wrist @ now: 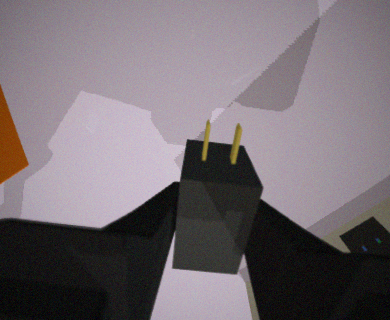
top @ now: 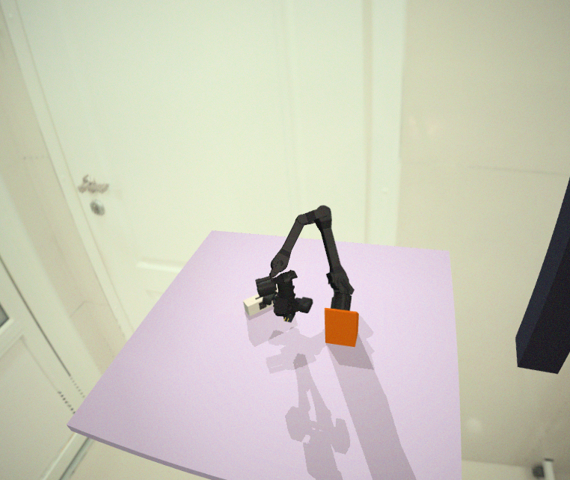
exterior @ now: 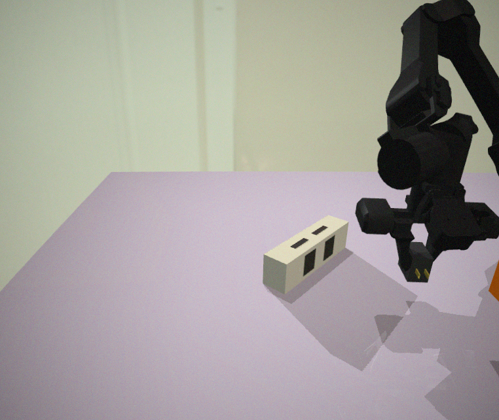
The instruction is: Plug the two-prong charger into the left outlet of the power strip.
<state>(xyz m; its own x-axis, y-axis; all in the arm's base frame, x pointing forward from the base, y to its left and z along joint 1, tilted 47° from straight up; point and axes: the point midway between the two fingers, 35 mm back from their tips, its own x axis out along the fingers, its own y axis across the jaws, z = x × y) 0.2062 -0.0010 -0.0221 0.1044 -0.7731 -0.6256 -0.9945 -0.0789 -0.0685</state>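
Right now the two-prong charger is 20 mm to the left of my gripper tip and 10 mm above it.
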